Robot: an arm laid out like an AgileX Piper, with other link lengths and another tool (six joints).
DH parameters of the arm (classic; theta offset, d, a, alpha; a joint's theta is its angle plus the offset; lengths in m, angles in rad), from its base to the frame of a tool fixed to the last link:
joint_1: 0 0.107 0 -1.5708
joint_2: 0.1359 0 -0.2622 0
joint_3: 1.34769 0 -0.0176 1.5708
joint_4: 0 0.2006 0 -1.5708
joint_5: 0 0 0 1.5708
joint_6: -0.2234 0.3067 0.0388 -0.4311
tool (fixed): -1.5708 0.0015 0 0
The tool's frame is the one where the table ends.
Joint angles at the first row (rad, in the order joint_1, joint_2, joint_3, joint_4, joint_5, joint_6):
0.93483 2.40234 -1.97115 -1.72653 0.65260 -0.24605
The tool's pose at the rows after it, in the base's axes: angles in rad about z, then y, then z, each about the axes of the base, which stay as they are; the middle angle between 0 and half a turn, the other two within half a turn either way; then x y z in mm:
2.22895 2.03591 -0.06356 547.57 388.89 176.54
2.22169 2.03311 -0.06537 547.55 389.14 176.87
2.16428 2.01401 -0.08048 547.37 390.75 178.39
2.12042 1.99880 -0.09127 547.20 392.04 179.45
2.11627 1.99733 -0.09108 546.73 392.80 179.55
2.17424 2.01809 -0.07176 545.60 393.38 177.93
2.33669 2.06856 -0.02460 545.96 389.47 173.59
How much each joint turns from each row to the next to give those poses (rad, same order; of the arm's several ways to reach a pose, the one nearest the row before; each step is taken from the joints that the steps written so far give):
0.00000 0.00001 -0.00002 -0.00039 -0.00001 -0.00002
0.00000 0.00000 0.00002 -0.00079 0.00001 -0.00656
0.00000 -0.00002 -0.00012 -0.00001 0.00000 -0.05601
0.00001 0.00002 0.00000 -0.00002 0.00001 -0.04325
0.00115 -0.00001 0.00000 -0.00001 -0.00002 -0.00411
0.00311 0.00001 -0.00003 0.00005 -0.00203 0.05699
-0.00001 -0.00001 0.00004 -0.00040 -0.00100 0.15582

